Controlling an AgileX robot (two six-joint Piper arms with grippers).
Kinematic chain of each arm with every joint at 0, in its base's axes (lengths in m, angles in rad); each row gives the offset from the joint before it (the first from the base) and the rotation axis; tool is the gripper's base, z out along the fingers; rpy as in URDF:
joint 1: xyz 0 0 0.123 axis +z
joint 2: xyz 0 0 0 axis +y
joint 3: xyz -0.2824 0 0.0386 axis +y
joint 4: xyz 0.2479 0 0.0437 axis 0.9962 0 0.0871
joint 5: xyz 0 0 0 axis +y
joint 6: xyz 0.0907 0 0.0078 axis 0.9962 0 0.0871
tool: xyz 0 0 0 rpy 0 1.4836 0
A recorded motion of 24 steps. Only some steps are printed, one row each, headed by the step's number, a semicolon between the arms.
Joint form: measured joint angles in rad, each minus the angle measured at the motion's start. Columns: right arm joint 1, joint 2, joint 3, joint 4, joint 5, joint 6; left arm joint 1, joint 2, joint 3, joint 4, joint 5, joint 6.
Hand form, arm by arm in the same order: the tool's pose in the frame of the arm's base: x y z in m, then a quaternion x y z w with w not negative. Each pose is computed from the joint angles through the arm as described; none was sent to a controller.
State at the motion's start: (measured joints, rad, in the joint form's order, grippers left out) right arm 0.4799 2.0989 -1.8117 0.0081 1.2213 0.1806; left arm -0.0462 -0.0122 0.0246 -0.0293 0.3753 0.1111
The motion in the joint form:
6: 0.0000 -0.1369 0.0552 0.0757 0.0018 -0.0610; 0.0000 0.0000 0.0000 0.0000 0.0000 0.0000
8: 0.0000 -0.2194 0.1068 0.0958 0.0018 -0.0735; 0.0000 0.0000 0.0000 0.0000 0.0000 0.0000
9: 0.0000 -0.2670 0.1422 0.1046 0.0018 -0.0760; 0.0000 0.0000 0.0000 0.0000 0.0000 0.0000
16: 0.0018 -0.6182 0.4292 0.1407 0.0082 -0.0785; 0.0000 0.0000 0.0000 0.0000 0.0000 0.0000
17: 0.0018 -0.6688 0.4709 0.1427 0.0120 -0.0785; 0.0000 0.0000 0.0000 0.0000 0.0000 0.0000
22: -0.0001 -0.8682 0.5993 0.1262 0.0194 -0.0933; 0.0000 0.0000 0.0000 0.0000 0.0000 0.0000
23: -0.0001 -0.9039 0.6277 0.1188 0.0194 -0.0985; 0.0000 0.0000 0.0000 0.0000 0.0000 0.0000
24: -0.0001 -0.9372 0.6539 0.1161 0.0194 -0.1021; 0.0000 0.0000 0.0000 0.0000 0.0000 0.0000
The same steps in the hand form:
6: 0.3653 0.1982 0.2732 -0.16833 0.97823 0.07270 0.09721; 0.0524 -0.0034 0.1717 0.05548 0.80302 0.00684 0.59332
8: 0.3486 0.1915 0.2928 -0.17249 0.97513 0.08603 0.10939; 0.0524 -0.0034 0.1717 0.05548 0.80302 0.00684 0.59332
9: 0.3382 0.1869 0.3017 -0.17292 0.97400 0.09180 0.11399; 0.0524 -0.0034 0.1717 0.05548 0.80302 0.00684 0.59332
16: 0.2542 0.1472 0.3417 -0.17279 0.96846 0.11726 0.13595; 0.0524 -0.0034 0.1717 0.05548 0.80302 0.00684 0.59332
17: 0.2415 0.1408 0.3444 -0.17299 0.96792 0.11900 0.13803; 0.0524 -0.0034 0.1717 0.05548 0.80302 0.00684 0.59332
22: 0.1952 0.1146 0.3581 -0.18213 0.96089 0.11919 0.17122; 0.0524 -0.0034 0.1717 0.05548 0.80302 0.00684 0.59332
23: 0.1870 0.1096 0.3578 -0.18522 0.95979 0.11626 0.17601; 0.0524 -0.0034 0.1717 0.05548 0.80302 0.00684 0.59332
24: 0.1792 0.1053 0.3574 -0.18720 0.95875 0.11564 0.17993; 0.0524 -0.0034 0.1717 0.05548 0.80302 0.00684 0.59332

